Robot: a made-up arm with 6 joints. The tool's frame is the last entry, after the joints.
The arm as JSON. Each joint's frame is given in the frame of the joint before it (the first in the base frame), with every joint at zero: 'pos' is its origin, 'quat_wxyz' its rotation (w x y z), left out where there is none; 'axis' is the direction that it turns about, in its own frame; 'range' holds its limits. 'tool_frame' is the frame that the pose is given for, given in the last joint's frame.
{
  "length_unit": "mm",
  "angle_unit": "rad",
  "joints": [
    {
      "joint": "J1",
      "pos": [
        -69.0,
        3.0,
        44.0
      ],
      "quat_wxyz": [
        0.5,
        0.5,
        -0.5,
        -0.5
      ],
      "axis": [
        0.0,
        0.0,
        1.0
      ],
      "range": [
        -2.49,
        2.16
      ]
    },
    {
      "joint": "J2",
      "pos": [
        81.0,
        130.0,
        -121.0
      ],
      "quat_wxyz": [
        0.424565,
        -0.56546,
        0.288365,
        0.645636
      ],
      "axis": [
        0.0,
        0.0,
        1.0
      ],
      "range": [
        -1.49,
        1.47
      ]
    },
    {
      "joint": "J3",
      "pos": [
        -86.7,
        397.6,
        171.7
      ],
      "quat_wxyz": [
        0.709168,
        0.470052,
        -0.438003,
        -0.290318
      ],
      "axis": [
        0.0,
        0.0,
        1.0
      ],
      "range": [
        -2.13,
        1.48
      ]
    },
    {
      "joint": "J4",
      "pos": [
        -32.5,
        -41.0,
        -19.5
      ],
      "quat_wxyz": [
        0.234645,
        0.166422,
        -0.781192,
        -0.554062
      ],
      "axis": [
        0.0,
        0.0,
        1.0
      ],
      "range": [
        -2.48,
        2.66
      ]
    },
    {
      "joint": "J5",
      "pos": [
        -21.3,
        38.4,
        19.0
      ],
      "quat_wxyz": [
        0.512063,
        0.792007,
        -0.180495,
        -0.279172
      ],
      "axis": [
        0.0,
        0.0,
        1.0
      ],
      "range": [
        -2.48,
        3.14
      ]
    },
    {
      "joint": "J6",
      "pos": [
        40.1,
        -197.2,
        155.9
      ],
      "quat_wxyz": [
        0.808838,
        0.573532,
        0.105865,
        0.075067
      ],
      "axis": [
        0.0,
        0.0,
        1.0
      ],
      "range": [
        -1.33,
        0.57
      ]
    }
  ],
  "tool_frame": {
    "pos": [
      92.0,
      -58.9,
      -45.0
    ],
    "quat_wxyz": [
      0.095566,
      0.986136,
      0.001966,
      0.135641
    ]
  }
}
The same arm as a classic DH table. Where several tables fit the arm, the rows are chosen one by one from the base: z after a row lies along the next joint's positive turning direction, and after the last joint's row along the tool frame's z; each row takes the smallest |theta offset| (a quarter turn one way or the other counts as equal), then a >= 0, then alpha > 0; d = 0 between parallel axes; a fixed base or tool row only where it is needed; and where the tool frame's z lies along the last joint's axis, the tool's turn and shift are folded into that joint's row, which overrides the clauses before.
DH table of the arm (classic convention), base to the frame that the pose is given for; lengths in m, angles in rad. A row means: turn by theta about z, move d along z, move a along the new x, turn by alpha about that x. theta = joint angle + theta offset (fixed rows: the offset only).
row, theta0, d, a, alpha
base (fixed), 1.5708, 0.044, 0.003, -1.5708
J1, 0.5175, -0.0664, -0.1347, 1.3754
J2, 0.322, 0.2616, 0.3974, -1.3955
J3, 0.9721, -0.1129, 0.0501, 1.8503
J4, -0.5325, -0.0015, -0.0414, 1.8962
J5, 0, 0.0727, -0.015, 1.2454
J6, 0.869, 0.4819, 0.0046, 2.8082
tool (fixed), 0.955, 0.3335, 0, 0
Joint limits (rad, base to tool): -2.49..2.16 -1.49..1.47 -2.13..1.48 -2.48..2.66 -2.48..3.14 -1.33..0.57

